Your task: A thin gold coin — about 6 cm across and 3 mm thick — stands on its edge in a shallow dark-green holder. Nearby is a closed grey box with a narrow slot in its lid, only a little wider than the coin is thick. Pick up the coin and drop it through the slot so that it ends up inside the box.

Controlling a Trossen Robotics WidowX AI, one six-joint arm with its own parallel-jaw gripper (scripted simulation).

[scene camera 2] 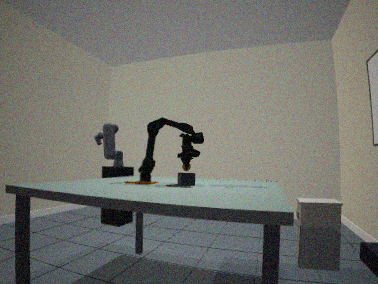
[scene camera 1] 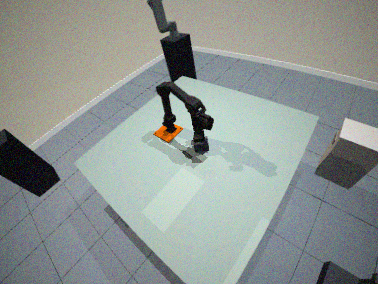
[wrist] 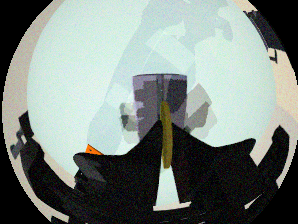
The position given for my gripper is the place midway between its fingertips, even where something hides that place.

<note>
My gripper (wrist: 162,124) carries a gold coin.
</note>
